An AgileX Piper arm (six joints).
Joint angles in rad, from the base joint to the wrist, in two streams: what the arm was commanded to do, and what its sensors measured. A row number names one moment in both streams.
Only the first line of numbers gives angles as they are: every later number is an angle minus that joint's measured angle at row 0.
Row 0, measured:
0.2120 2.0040 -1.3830 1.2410 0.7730 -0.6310
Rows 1 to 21, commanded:
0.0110 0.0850 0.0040 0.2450 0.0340 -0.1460
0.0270 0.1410 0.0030 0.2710 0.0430 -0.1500
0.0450 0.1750 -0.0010 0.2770 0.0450 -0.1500
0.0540 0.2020 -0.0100 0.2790 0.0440 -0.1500
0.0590 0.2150 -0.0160 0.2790 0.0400 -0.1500
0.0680 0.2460 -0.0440 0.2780 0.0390 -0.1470
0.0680 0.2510 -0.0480 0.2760 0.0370 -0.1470
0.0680 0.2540 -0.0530 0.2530 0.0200 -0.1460
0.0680 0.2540 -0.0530 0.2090 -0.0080 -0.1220
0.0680 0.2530 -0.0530 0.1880 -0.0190 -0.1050
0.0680 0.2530 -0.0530 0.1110 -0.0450 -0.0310
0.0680 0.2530 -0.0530 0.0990 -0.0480 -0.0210
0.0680 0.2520 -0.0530 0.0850 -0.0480 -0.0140
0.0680 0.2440 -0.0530 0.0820 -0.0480 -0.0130
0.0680 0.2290 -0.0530 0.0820 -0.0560 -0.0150
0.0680 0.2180 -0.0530 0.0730 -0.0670 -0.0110
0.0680 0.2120 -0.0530 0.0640 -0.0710 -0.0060
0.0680 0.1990 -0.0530 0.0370 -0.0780 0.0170
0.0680 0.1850 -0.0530 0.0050 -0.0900 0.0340
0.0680 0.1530 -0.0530 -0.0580 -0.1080 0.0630
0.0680 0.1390 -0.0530 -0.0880 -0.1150 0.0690
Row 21, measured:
0.0680 0.1810 -0.0460 -0.0240 -0.1010 0.0450
